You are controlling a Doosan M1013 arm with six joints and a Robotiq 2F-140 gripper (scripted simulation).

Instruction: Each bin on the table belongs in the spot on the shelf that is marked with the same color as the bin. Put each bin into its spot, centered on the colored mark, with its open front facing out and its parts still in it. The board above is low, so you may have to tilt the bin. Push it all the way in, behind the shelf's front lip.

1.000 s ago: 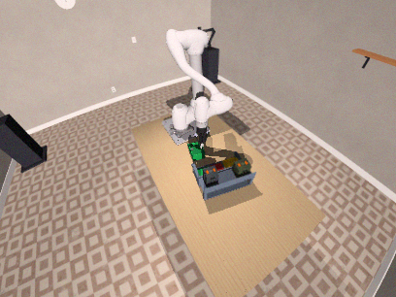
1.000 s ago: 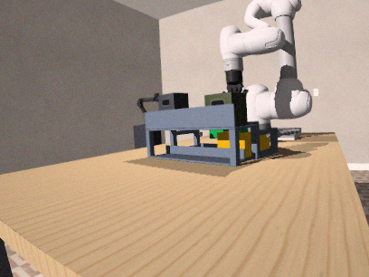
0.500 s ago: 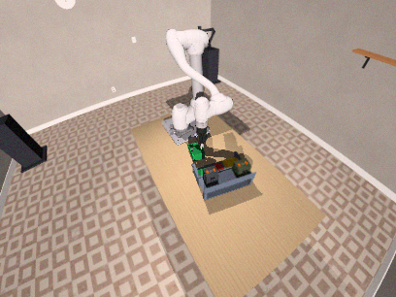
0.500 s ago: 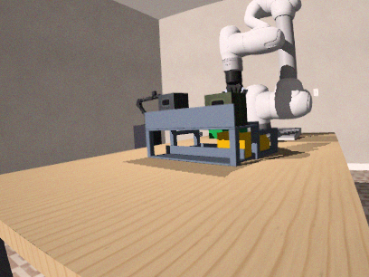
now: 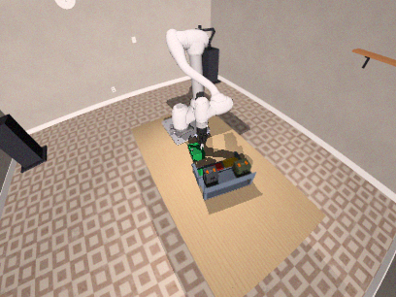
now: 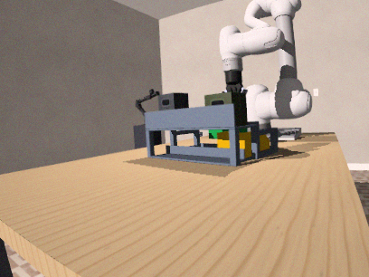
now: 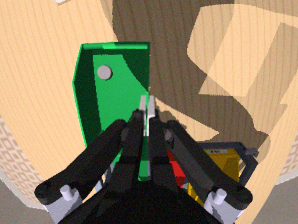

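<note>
Right now my hand is 2 cm past the green bin, 4 cm to the left of it and 4 cm above it. From my hand the other things lie so: dark box 29 cm ahead, 15 cm to the right, 5 cm above; then yellow bin 28 cm ahead, 10 cm to the left, 7 cm below.
</note>
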